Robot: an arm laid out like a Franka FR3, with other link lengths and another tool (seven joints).
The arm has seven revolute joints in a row. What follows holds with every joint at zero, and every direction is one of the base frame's. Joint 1 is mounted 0.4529 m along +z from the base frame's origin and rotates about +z. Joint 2 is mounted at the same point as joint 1 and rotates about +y. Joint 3 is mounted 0.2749 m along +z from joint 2 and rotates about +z. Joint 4 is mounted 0.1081 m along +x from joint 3 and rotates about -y. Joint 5 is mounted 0.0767 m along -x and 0.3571 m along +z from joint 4 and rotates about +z. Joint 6 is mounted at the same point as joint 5 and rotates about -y. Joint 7 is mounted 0.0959 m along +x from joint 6 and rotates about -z. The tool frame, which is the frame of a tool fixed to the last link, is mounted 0.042 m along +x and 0.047 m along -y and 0.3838 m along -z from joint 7; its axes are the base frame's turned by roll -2.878, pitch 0 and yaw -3.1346 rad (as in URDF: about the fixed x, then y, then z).
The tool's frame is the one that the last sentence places.
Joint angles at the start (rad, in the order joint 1, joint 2, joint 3, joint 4, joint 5, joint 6, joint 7): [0.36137, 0.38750, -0.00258, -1.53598, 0.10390, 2.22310, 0.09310]
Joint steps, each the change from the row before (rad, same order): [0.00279, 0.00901, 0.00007, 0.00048, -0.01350, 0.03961, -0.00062]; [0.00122, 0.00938, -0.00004, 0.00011, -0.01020, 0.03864, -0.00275]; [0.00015, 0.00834, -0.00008, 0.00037, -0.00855, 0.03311, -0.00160]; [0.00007, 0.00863, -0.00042, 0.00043, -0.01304, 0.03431, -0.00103]
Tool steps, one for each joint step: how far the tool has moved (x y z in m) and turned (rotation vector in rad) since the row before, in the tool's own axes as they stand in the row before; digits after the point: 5 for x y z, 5 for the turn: [-0.01226, -0.00005, 0.00045, 0.00751, -0.03342, -0.00247]; [-0.01143, -0.00036, 0.00115, 0.00539, -0.03143, -0.00182]; [-0.00967, -0.00091, 0.00121, 0.00462, -0.02658, -0.00014]; [-0.01010, -0.00191, 0.00128, 0.00780, -0.02844, -0.00229]
